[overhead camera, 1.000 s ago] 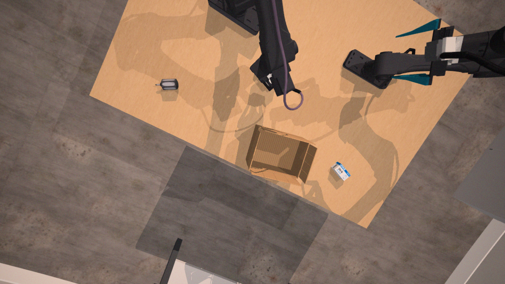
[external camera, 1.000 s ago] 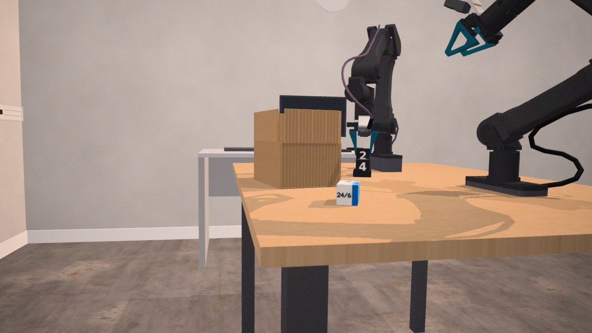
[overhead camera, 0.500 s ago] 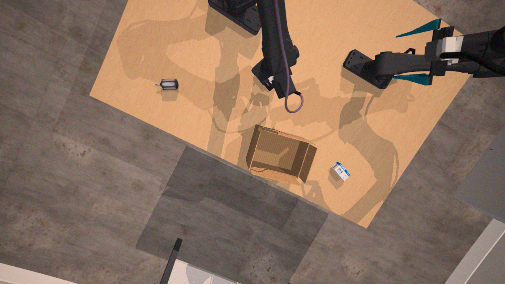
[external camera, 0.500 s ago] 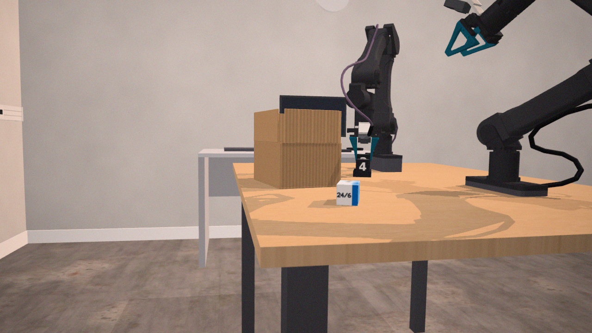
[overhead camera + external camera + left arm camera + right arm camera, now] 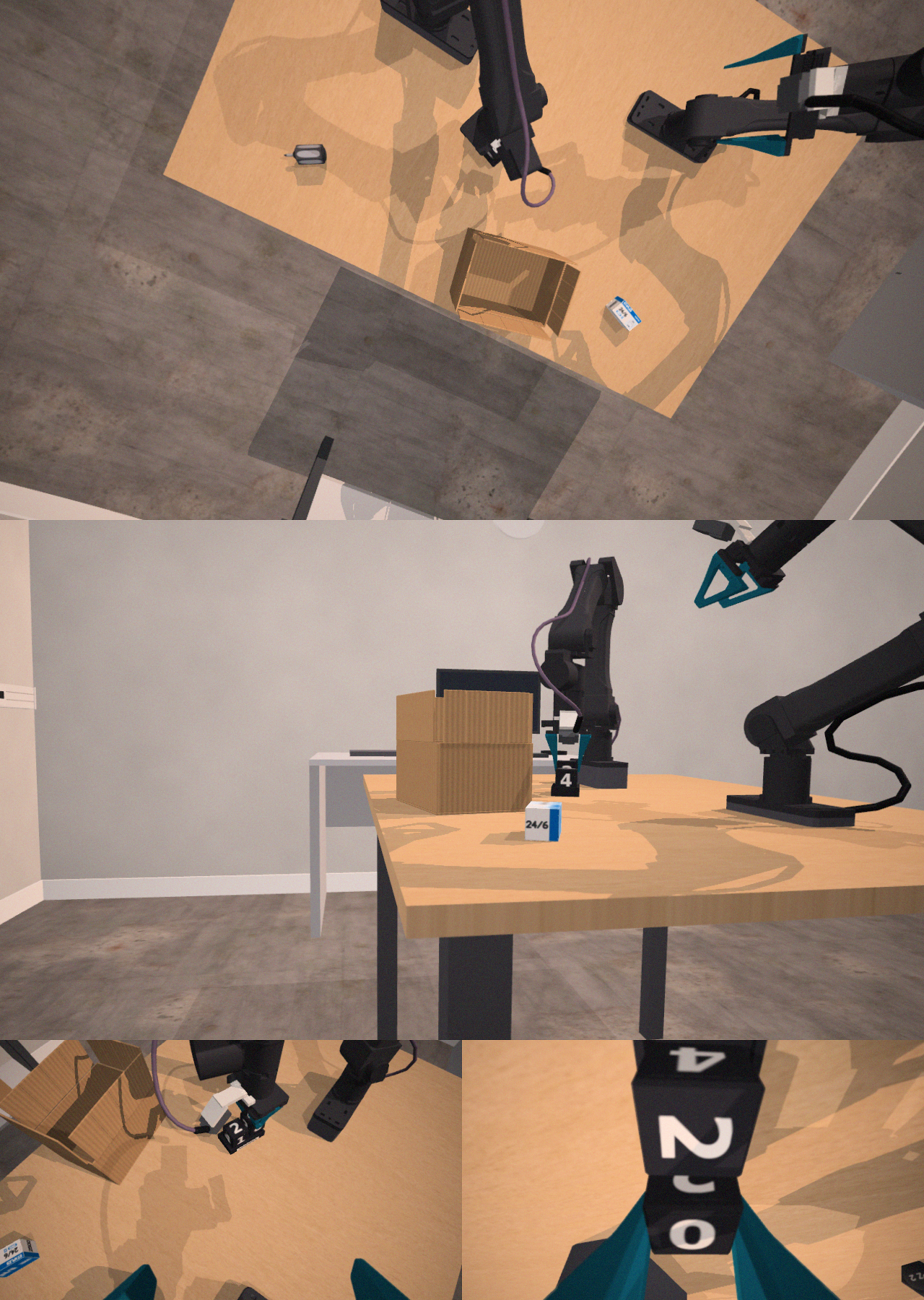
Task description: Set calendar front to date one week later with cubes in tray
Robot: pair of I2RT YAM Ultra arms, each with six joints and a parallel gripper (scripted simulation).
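Now: the black calendar tray 1 cm ahead of my right hand, 2 cm to the left of it and 4 cm below it. The rest, counted from my right hand: staples box (26 cm ahead, 46 cm to the left, 3 cm below).
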